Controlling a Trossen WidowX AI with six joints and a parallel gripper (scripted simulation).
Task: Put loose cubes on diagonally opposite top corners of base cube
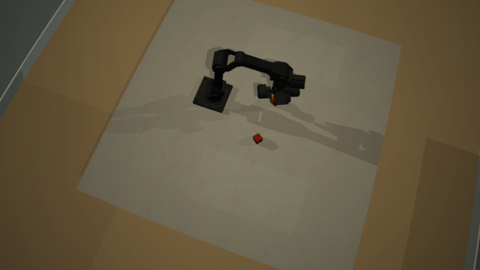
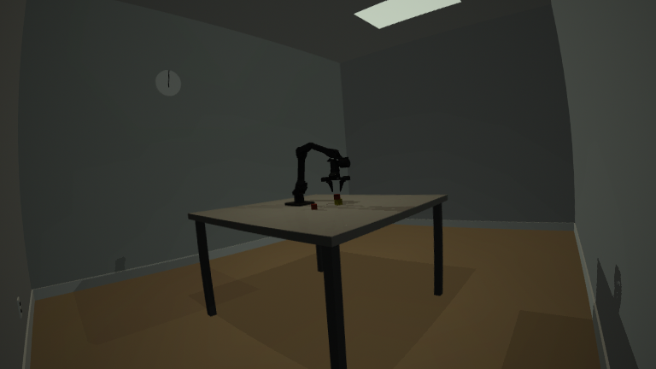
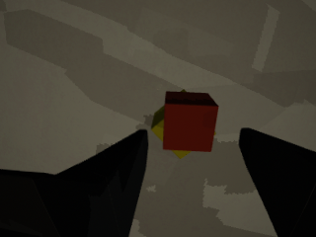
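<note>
The yellow base cube is 20 mm to the left of my gripper tip and 70 mm below it.
</note>
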